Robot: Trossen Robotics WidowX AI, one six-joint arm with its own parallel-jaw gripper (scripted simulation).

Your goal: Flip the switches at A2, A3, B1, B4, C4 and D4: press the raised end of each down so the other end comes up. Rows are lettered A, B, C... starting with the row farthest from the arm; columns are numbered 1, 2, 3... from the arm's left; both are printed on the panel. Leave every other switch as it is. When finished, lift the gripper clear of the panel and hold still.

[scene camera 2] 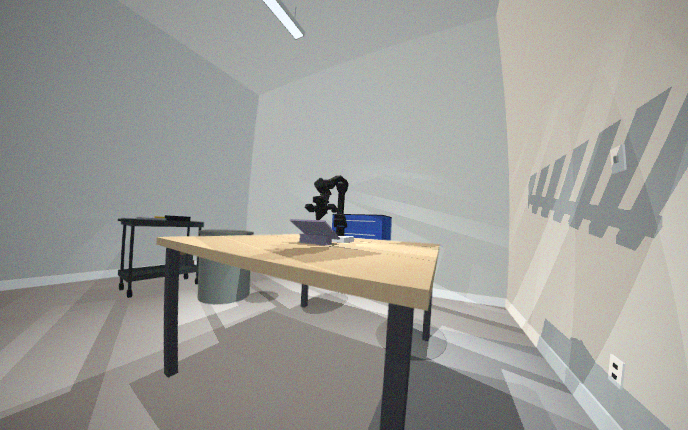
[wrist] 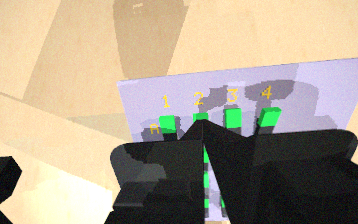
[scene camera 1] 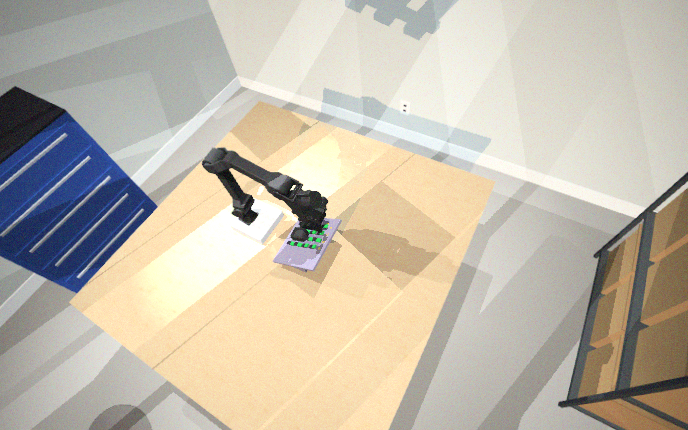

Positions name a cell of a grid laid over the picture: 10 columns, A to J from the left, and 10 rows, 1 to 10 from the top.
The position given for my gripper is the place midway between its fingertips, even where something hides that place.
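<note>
Looking through the pictures, I find my gripper (scene camera 1: E6), shut and holding nothing. There it is again, my gripper (wrist: F6), still the same shut and empty gripper.
</note>
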